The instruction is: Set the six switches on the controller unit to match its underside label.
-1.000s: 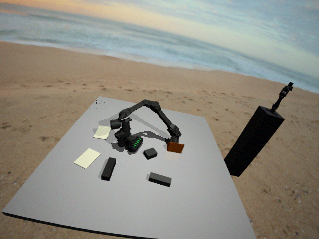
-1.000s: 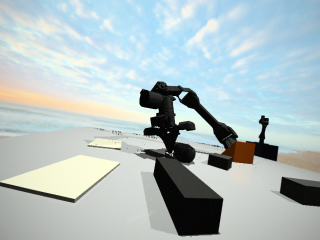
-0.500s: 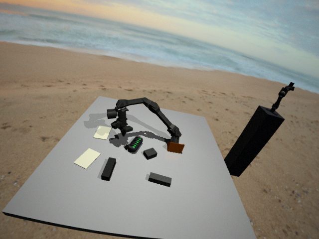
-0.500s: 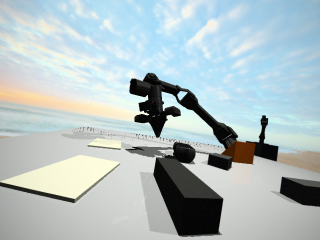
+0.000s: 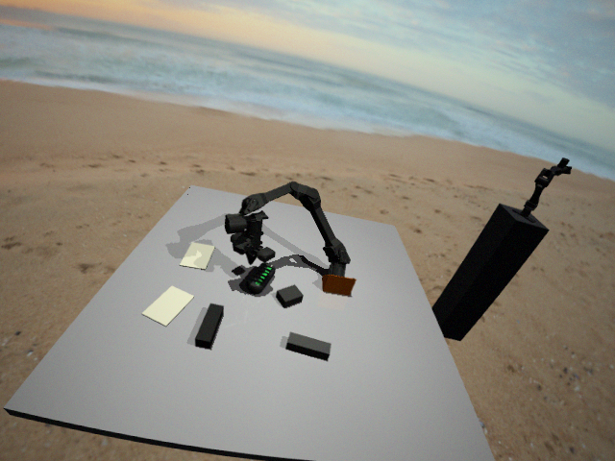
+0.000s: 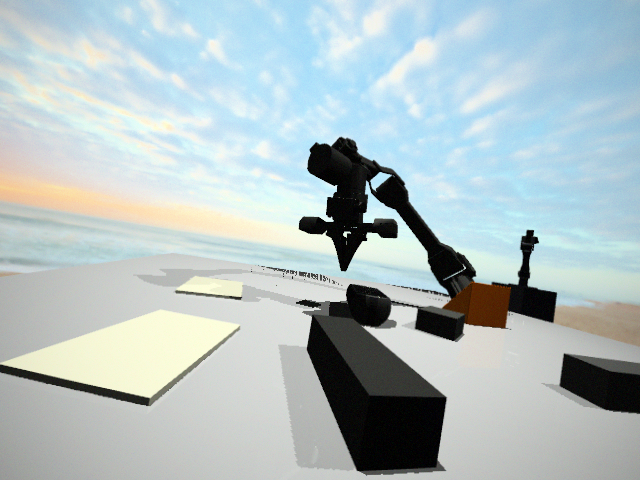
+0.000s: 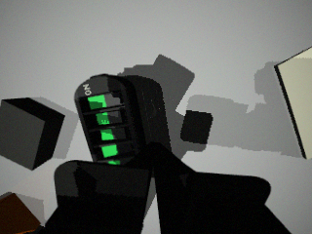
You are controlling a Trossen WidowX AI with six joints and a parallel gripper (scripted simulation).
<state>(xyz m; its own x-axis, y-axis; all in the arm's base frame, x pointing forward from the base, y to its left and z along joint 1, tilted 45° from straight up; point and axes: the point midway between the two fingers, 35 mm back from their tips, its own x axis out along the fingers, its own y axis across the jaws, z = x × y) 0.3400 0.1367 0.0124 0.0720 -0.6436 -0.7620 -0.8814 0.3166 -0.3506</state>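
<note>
My gripper tip is now 18 cm past the small dark block, 6 cm above it and 5 cm to the right of it. The rest, counted from my gripper tip: long black block (27 cm to the left, 6 cm below, 4 cm ahead); grey block (28 cm behind, 25 cm to the left, 6 cm below).
</note>
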